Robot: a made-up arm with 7 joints.
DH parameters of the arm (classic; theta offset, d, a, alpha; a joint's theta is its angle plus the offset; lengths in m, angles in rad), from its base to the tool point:
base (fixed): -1.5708 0.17 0 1.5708
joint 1: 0 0.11 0.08 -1.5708
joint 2: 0 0 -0.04 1.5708
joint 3: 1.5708 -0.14 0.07 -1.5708
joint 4: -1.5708 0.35 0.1 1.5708
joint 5: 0 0 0.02 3.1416
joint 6: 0.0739 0 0.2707 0
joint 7: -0.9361 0 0.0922 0
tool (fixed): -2.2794 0.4 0 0
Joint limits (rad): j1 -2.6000..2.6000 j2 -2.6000..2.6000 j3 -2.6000..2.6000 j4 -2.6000..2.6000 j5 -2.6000..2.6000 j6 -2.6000..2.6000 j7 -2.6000..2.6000
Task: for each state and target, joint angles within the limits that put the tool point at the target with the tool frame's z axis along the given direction. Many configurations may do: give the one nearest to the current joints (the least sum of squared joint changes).
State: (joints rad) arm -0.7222 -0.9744 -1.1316 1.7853 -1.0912 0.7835 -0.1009
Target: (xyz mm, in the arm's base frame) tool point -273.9 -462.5 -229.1 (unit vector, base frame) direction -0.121 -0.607 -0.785
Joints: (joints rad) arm -0.8441 -1.7817 -0.9183 1.6829 -1.0470 0.7484 -0.1538
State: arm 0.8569 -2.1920 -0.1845 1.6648 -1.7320 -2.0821 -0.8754
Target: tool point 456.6 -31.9 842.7 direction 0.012 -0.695 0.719
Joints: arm 1.5505 -1.5218 0.0351 2.3194 -1.6835 -2.1685 -1.1010
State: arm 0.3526 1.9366 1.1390 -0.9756 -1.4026 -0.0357 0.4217
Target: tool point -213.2 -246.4 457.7 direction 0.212 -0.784 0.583
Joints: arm 0.6332 1.7915 0.8556 -1.5615 -1.7808 0.3099 0.5687
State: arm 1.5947 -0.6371 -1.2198 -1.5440 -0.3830 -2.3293 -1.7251
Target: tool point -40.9 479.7 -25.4 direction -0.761 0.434 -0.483
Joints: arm 1.4283 -0.8180 -0.4765 -1.1526 0.0252 -2.6000 -1.7593
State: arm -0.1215 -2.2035 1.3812 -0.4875 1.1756 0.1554 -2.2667
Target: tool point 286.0 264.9 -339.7 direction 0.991 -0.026 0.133
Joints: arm -0.8887 -2.5943 1.3394 -1.1001 1.3830 0.0032 -1.4831
